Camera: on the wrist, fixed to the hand. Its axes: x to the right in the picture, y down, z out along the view.
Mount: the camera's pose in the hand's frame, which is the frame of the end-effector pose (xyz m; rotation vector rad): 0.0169 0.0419 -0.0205 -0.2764 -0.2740 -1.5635
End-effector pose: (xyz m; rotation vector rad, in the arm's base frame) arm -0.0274 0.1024 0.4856 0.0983 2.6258 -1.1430
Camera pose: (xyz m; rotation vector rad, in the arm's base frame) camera -0.0411 0.1452 0.4646 2.0429 -2.0649 0.7899
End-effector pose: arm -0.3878 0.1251 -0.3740 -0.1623 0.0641 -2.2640
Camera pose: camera -0.3696 0.0850 -0.3969 0.5864 -0.0843 2.3631
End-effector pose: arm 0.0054 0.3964 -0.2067 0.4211 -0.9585 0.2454
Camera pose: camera 0.0138 0.4433 -0.1930 0.8340 -0.6728 -1.3684
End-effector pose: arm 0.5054 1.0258 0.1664 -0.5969 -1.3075 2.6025
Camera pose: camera 0.5000 1.0210 0.1173 0.6161 -1.3076 1.2000
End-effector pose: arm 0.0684 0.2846 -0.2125 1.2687 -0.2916 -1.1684
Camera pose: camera 0.1125 0.2770 -0.1911 0.9622 0.8259 -2.5673
